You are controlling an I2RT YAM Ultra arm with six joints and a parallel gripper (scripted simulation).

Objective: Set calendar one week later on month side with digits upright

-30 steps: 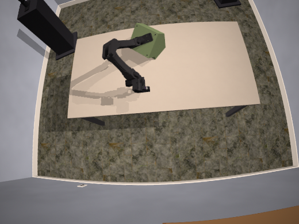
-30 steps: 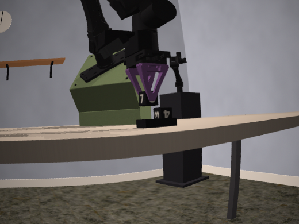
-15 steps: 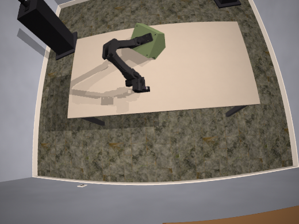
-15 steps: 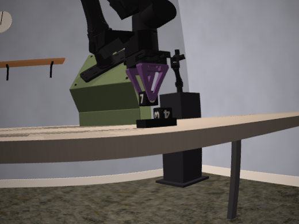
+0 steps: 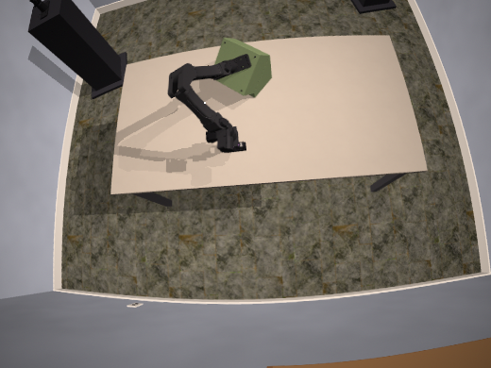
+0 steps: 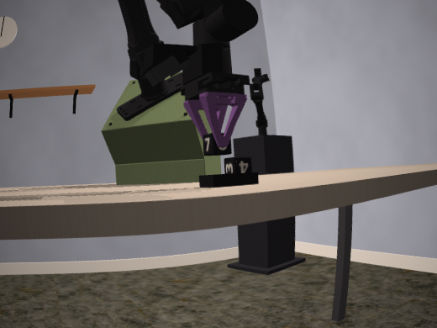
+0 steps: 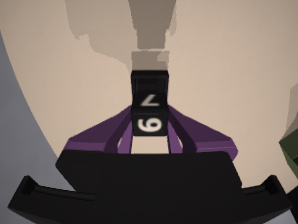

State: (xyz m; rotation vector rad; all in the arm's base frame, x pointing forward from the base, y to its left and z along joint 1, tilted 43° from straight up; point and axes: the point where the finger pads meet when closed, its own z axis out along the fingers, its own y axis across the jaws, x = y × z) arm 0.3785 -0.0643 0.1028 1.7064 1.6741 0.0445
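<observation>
Right now the black calendar tray is 20 mm to the left of my hand and 50 mm below it.
</observation>
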